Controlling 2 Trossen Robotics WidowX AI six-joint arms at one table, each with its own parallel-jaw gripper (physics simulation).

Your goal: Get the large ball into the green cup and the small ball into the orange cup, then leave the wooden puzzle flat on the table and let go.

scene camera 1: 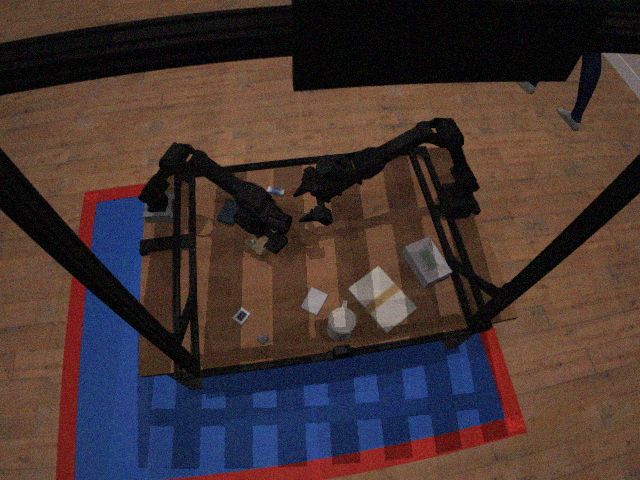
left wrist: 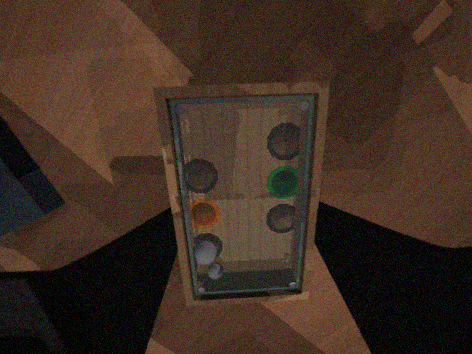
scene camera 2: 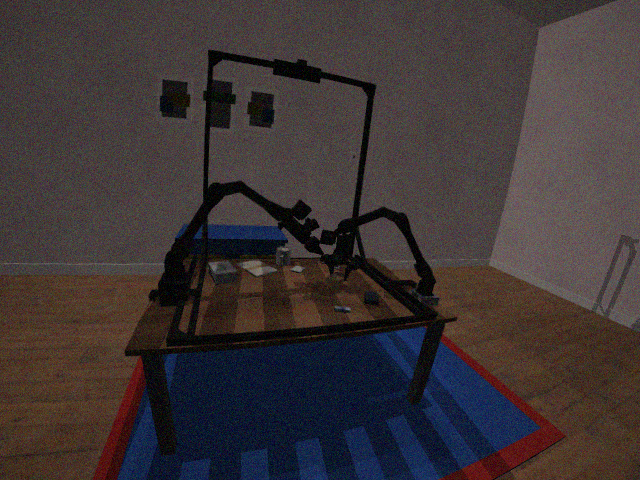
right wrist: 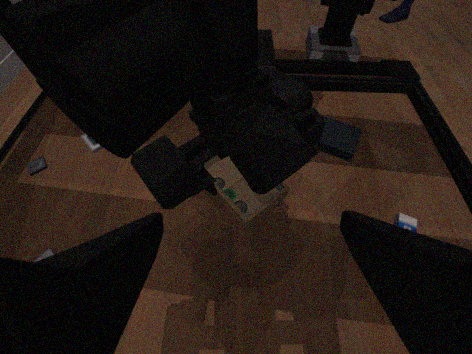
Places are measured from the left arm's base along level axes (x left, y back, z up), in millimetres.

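Pixels of known places: left gripper, fingertip midpoint: (scene camera 1: 262, 240) (left wrist: 243, 209) (scene camera 2: 338, 278) (right wrist: 235, 177); right gripper, fingertip midpoint: (scene camera 1: 296, 208) (scene camera 2: 319, 250) (right wrist: 252, 220); left arm's base at its link origin: (scene camera 1: 158, 204) (scene camera 2: 424, 292) (right wrist: 334, 37); right arm's base at its link origin: (scene camera 1: 459, 193) (scene camera 2: 174, 277).
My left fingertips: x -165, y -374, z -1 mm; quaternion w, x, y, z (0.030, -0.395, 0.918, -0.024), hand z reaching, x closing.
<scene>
For each thing: its top centre in the pictures, then the offset to it from my left fingertips. "spot": a spot on its surface instead.
- wooden puzzle at its top centre: (left wrist: 245, 216) (right wrist: 238, 172) (scene camera 1: 263, 236) (scene camera 2: 337, 275) dz +18, dx +4, dy -4 mm
- green cup at a spot on its surface: (left wrist: 283, 182) spot: dz +13, dx +2, dy -27 mm
- orange cup at a spot on its surface: (left wrist: 204, 213) spot: dz +14, dx +17, dy +10 mm
- large ball at its top centre: (left wrist: 204, 260) dz +10, dx -3, dy +33 mm
- small ball at its top centre: (left wrist: 214, 277) dz +7, dx -16, dy +39 mm
- dark blue box at its top centre: (right wrist: 330, 131) (scene camera 1: 229, 210) (scene camera 2: 371, 296) dz -22, dx +139, dy +119 mm
- small blue-and-white item at its top centre: (right wrist: 406, 236) (scene camera 1: 275, 190) (scene camera 2: 342, 308) dz -28, dx +223, dy -44 mm
- open book at its top centre: (scene camera 1: 382, 298) (scene camera 2: 256, 266) dz -31, dx -210, dy -376 mm
- mug at a spot on its surface: (scene camera 1: 341, 322) spot: dz +44, dx -306, dy -228 mm
- grey box at its top centre: (scene camera 1: 428, 259) (scene camera 2: 222, 267) dz +9, dx -99, dy -539 mm
- white card at its top centre: (scene camera 1: 314, 300) (scene camera 2: 298, 268) dz -34, dx -205, dy -158 mm
My left gripper (scene camera 1: 267, 245) (scene camera 2: 339, 271) (left wrist: 243, 209) is shut on the wooden puzzle (scene camera 1: 256, 246) (left wrist: 162, 122) (right wrist: 256, 204), a framed box with a clear cover, held above the table; its exact tilt is hard to tell. In the left wrist view the green cup (left wrist: 283, 182) is right of centre and the orange cup (left wrist: 204, 213) left of centre; both look empty. The large ball (left wrist: 205, 253) is at a dark cup below the orange one. The small ball (left wrist: 215, 271) lies beside it, outside the cups. My right gripper (scene camera 1: 298, 208) (right wrist: 252, 220) is open and empty, apart from the puzzle.
A dark blue box (scene camera 1: 226, 211) (scene camera 2: 371, 297) (right wrist: 340, 137) and a small blue-and-white item (scene camera 1: 275, 190) (scene camera 2: 342, 308) (right wrist: 407, 222) lie near the left arm. An open book (scene camera 1: 374, 289), a mug (scene camera 1: 341, 322), a grey box (scene camera 1: 428, 260) and a white card (scene camera 1: 314, 300) are farther off.
</scene>
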